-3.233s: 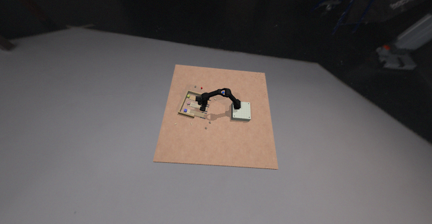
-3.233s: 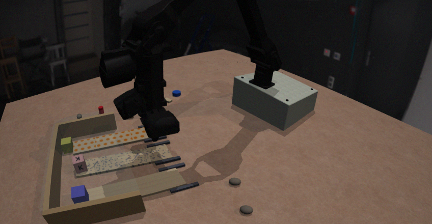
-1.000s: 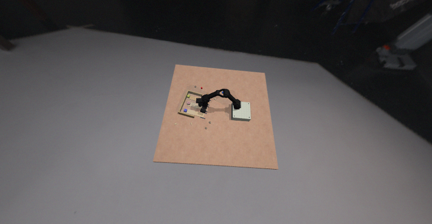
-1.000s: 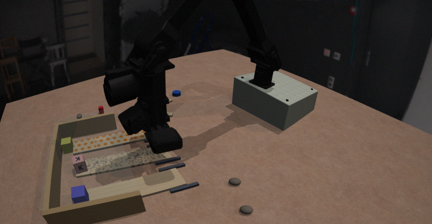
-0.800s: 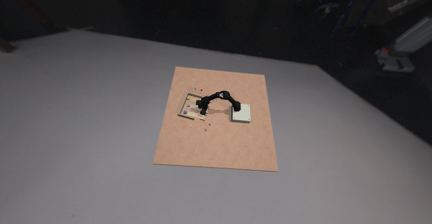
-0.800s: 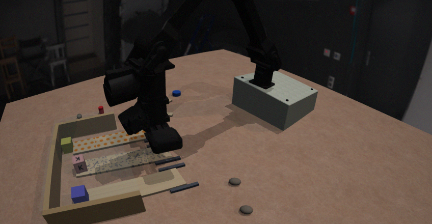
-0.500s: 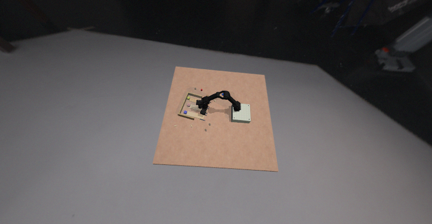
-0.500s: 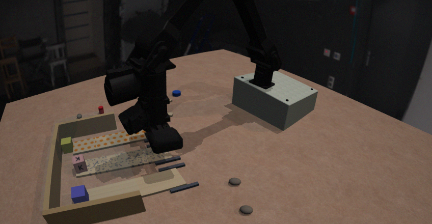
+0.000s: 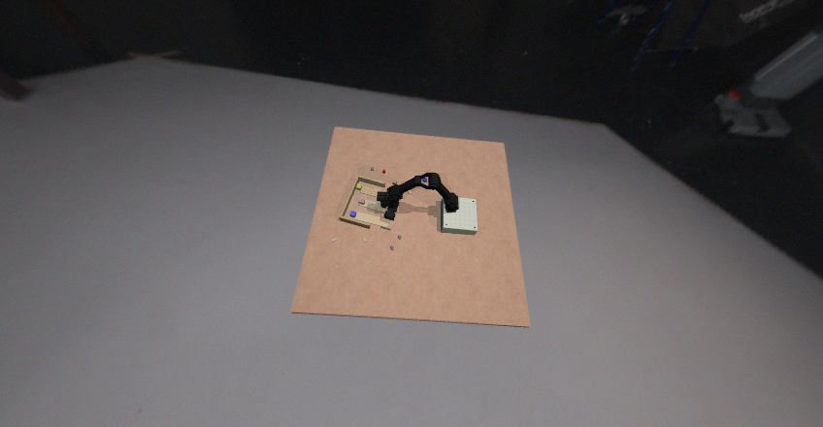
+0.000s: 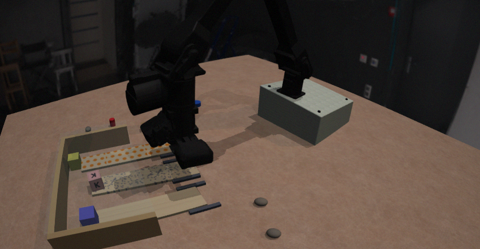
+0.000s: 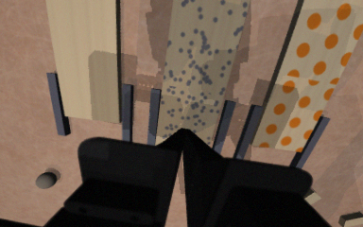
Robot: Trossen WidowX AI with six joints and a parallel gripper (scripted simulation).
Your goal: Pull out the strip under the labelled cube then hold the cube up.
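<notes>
My gripper tip is 9 cm short of the speckled strip and 4 cm to the left of it. From my gripper tip the other things lie so: pink cube marked k: 19 cm ahead, 7 cm to the right, 1 cm above; red cylinder: 31 cm to the right, 4 cm ahead; brown block: 21 cm to the right, 3 cm behind.
</notes>
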